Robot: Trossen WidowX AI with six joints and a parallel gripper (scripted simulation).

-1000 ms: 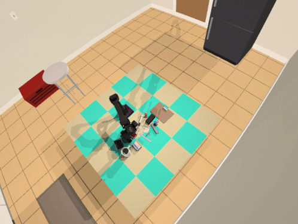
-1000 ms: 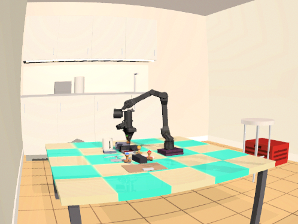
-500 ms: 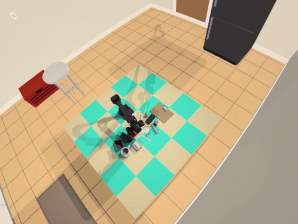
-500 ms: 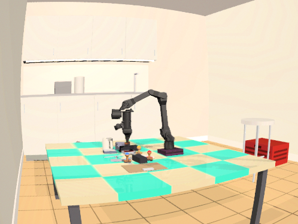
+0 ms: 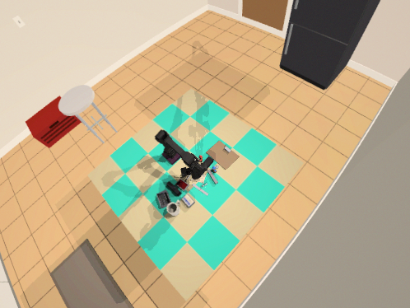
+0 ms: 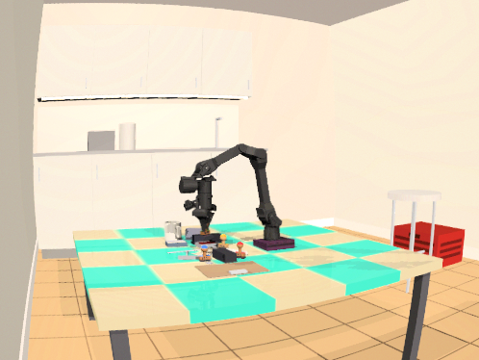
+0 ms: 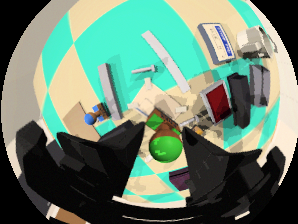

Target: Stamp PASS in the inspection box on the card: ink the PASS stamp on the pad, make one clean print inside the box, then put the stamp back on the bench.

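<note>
My gripper tip is now 90 mm above the ruler, 70 mm short of it and 60 mm to the left of it. Also, from my gripper tip: green-knobbed stamp (right at my gripper tip); orange-knobbed stamp (100 mm behind, 70 mm below, 30 mm to the right); ink pad (110 mm to the right, 90 mm below, 60 mm behind).
</note>
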